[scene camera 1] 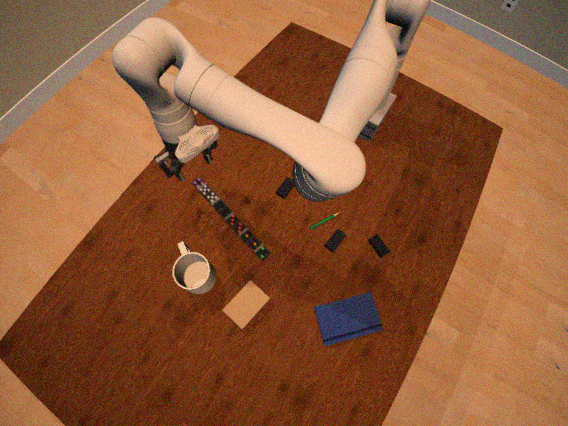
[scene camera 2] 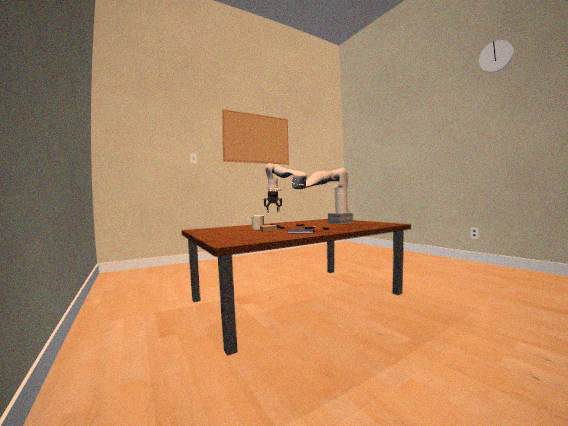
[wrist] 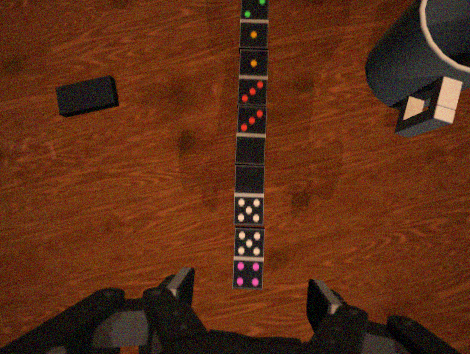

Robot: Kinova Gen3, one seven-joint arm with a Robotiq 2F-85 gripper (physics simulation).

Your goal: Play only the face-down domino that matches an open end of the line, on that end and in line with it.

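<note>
The line of face-up dominoes lies straight on the table. At its near end in the wrist view, the five-and-four domino has its white five against the line's white five, in line with it, and its pink four outward. The far end shows green pips. Three face-down dominoes lie apart: one beside the line, one near the pencil, one farther right. My gripper is open and empty, raised above the pink-four end.
A mug and a tan block stand beside the line. A green pencil and a blue book lie on the brown table.
</note>
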